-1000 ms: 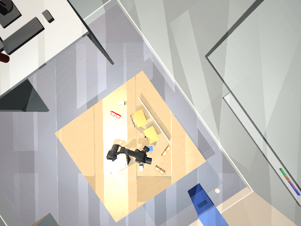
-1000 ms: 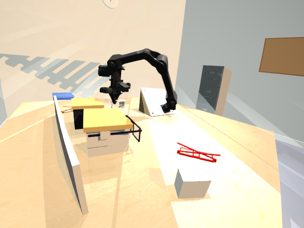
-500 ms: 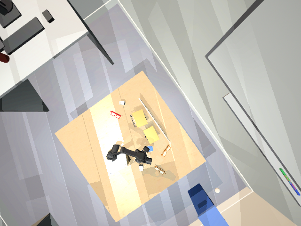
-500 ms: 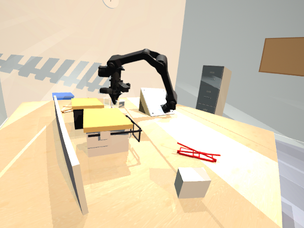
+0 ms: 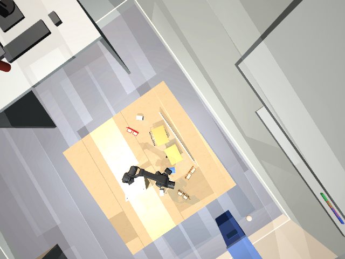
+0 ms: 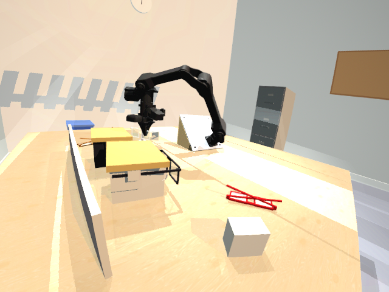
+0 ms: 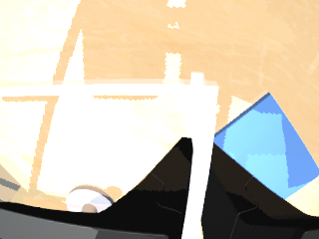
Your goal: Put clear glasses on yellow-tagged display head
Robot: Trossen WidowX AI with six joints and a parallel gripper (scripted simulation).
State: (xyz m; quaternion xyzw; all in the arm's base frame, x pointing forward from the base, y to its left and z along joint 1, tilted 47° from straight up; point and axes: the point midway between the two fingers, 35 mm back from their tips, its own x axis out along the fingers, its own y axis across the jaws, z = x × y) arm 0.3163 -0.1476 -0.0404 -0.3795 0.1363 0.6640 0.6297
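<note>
Now: the blue block 60 mm ahead of my gripper tip, 50 mm below it and 20 mm to the right of it. From my gripper tip the other things lie so: low white wall (310 mm ahead, 230 mm to the left).
</note>
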